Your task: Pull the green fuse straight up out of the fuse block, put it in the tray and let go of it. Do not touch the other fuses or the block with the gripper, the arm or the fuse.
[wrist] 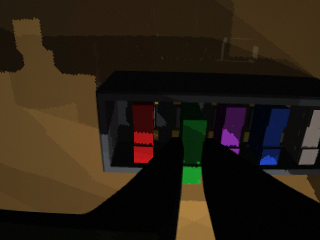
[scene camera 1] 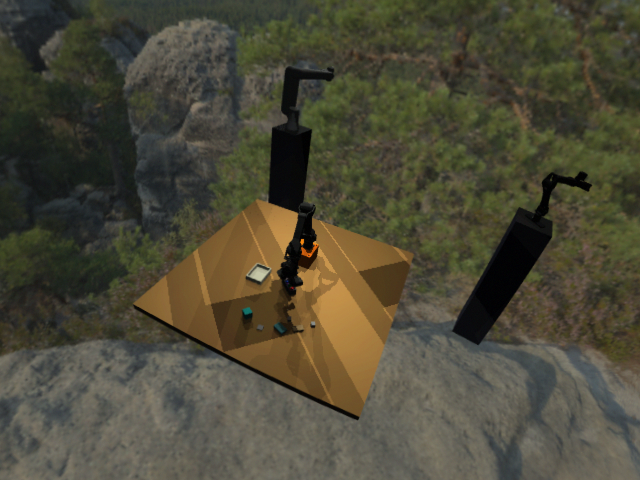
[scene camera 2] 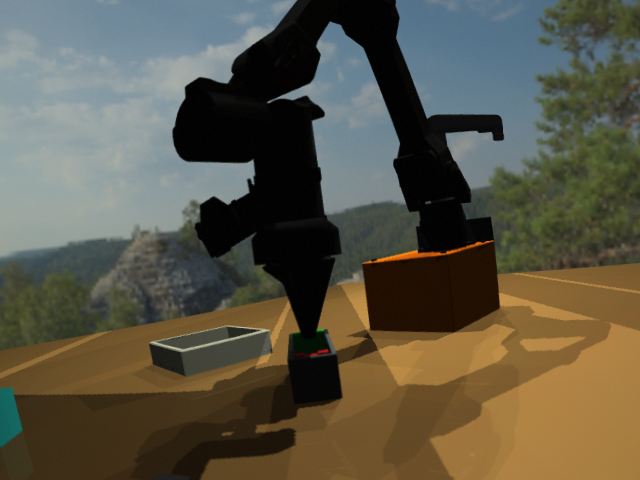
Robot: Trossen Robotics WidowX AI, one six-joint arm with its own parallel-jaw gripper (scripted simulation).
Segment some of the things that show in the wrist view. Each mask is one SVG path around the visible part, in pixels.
My gripper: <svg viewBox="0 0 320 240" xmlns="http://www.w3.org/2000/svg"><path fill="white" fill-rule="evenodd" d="M205 137L203 149L201 149L201 176L203 176L204 195L209 209L209 220L211 220L216 240L320 240L320 204L316 200L309 199L308 196L303 195L303 192L297 192L296 189L289 187L289 185L281 183L276 177L269 176L269 173L256 167L251 161L236 155L236 152L231 151L231 149L225 147L219 141L211 139L211 137ZM181 137L171 137L156 152L156 155L148 161L148 164L141 169L141 172L137 173L123 188L113 193L109 199L105 200L104 203L101 203L99 207L91 212L80 213L80 215L61 215L61 213L36 213L15 211L15 209L0 209L0 240L176 240L177 220L179 220L181 177L183 177L184 148Z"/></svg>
A green fuse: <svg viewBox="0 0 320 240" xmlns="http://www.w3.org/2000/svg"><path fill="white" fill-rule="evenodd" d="M180 101L179 137L183 141L184 148L181 184L200 184L201 149L203 149L207 119L205 119L204 113L201 113L199 103Z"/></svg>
A red fuse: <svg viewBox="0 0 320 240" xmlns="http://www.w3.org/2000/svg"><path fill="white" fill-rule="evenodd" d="M135 100L133 101L135 163L148 163L152 159L153 101Z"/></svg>
